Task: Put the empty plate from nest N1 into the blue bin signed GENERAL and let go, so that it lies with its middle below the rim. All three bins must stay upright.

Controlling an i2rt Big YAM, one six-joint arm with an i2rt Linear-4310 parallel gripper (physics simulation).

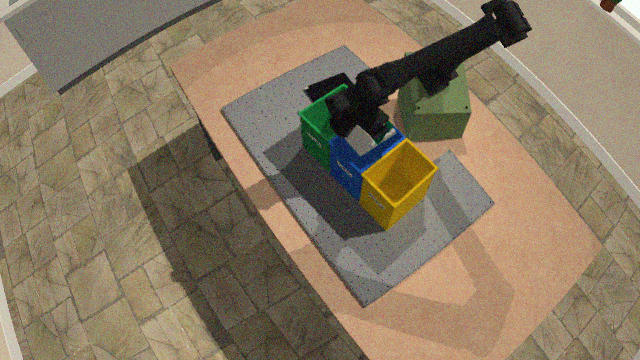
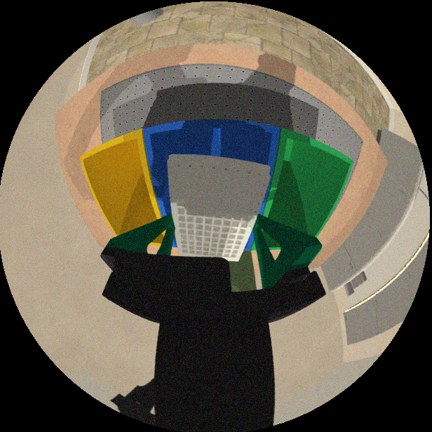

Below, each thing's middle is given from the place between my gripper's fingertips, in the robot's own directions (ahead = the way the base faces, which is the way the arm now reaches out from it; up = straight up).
Right now my hand is 1 cm to the right of the blue bin point(image 1: 346, 166) and 11 cm above it. From my hand the other things lie so: green bin point(image 1: 316, 132) 3 cm ahead, 12 cm to the right, 11 cm below; then white plate point(image 2: 214, 200) right at my hand; then yellow bin point(image 1: 392, 186) 2 cm behind, 13 cm to the left, 11 cm below.
